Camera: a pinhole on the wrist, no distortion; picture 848 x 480 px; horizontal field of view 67.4 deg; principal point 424.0 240.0 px. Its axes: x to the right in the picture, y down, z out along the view. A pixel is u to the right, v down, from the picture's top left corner.
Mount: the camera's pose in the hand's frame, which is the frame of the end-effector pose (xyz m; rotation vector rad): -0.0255 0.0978 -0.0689 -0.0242 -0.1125 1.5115
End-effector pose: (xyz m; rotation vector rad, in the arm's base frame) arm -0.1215 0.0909 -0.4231 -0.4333 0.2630 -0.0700
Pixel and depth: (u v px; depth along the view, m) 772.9 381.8 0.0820
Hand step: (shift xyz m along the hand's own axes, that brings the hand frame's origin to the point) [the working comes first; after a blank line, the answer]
In the camera's frame: 0.0450 0.0183 0.0820

-0.0485 0.1393 0.0137
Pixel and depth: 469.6 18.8 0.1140
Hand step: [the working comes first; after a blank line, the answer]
In the camera's frame: 0.0082 -0.0397 0.1140

0.0042 0.0974 0.0484
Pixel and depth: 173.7 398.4 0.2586
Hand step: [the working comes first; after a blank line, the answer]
In the camera's frame: -0.1018 0.0644 0.2586

-0.1182 -0.0138 0.1767
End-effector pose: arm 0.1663 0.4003 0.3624 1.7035 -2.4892 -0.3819
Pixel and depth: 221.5 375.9 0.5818
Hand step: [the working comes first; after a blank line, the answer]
In the camera's frame: -0.1853 0.1244 0.5818

-0.2113 -0.1108 0.4881
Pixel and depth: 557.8 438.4 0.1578
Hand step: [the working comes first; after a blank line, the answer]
In the camera's frame: 0.0332 0.0492 0.1578

-0.0867 0.1253 0.0858
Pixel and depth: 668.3 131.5 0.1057
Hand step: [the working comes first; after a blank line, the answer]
In the camera's frame: 0.0406 -0.0180 0.1057

-0.0147 0.1315 0.0402
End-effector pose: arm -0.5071 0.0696 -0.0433 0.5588 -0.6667 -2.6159
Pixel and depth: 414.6 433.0 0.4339
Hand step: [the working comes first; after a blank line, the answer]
In the camera's frame: -0.0064 0.1317 0.4339

-0.1955 0.0759 0.3509
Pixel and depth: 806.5 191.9 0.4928
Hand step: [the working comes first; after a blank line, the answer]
In the camera's frame: 0.2965 -0.0373 0.4928

-0.0160 0.3645 0.4419
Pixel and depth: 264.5 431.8 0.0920
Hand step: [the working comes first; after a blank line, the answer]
In the camera's frame: -0.0231 0.0278 0.0920

-0.0626 0.0715 0.0189
